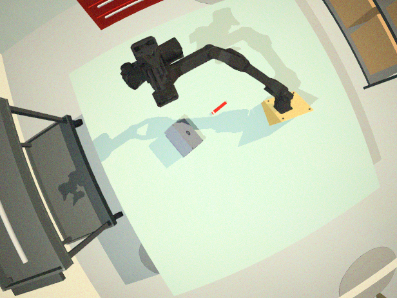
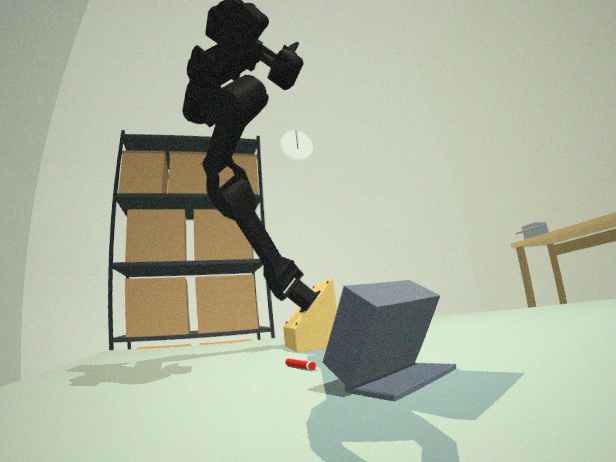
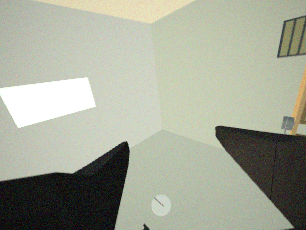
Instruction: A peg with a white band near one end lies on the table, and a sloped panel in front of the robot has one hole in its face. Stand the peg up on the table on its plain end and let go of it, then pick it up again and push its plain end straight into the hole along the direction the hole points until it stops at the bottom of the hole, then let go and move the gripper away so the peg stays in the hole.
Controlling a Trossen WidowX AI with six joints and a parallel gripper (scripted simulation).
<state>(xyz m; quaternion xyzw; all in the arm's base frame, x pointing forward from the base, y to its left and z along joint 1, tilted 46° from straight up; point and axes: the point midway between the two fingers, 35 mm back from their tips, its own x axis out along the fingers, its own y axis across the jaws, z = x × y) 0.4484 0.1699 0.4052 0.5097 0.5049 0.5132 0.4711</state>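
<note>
Right now my gripper tip is 58 cm above the red peg, 16 cm past it and 4 cm to the right of it. The rest, counted from my gripper tip: grey sloped panel: 52 cm below, 9 cm to the left, 2 cm ahead.
</note>
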